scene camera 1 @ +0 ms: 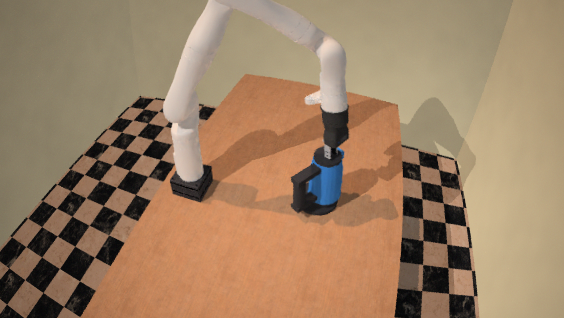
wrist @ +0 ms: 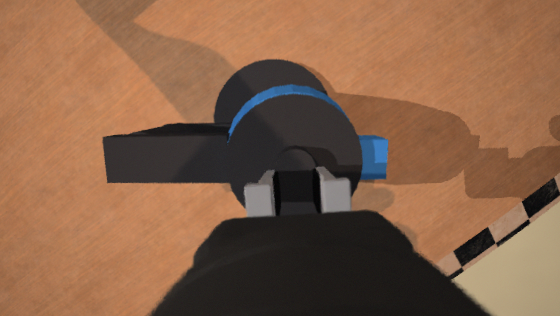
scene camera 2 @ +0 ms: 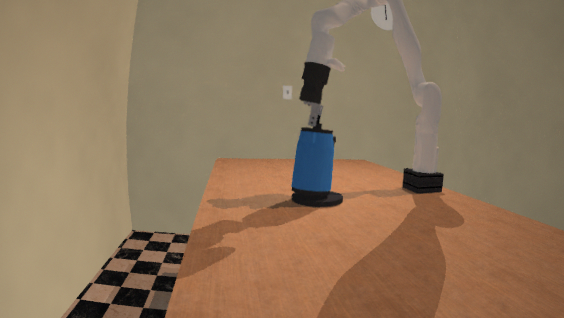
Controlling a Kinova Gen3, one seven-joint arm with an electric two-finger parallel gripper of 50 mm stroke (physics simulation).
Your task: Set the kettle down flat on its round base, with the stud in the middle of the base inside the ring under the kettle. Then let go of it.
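The blue kettle (scene camera 1: 327, 180) (scene camera 2: 313, 162) has a black lid (wrist: 300, 120) and a black handle (scene camera 1: 299, 192) (wrist: 160, 160). My gripper (scene camera 1: 330, 151) (scene camera 2: 315, 121) (wrist: 296, 185) is shut on the lid knob (wrist: 295, 158). The round black base (scene camera 1: 325, 209) (scene camera 2: 332, 201) (wrist: 265, 75) lies on the table under the kettle. In scene camera 2 the kettle stands off-centre towards the base's left edge, leans slightly, and leaves the base's right part bare. In scene camera 1 it sits towards the base's back right. The stud and the ring are hidden under the kettle.
The wooden table (scene camera 1: 240, 265) (scene camera 2: 260, 285) has its right edge in scene camera 1 a short way beyond the kettle. The arm's black mount (scene camera 1: 191, 186) (scene camera 2: 423, 181) stands on the table to the kettle's left in scene camera 1. The handle points towards the mount's side.
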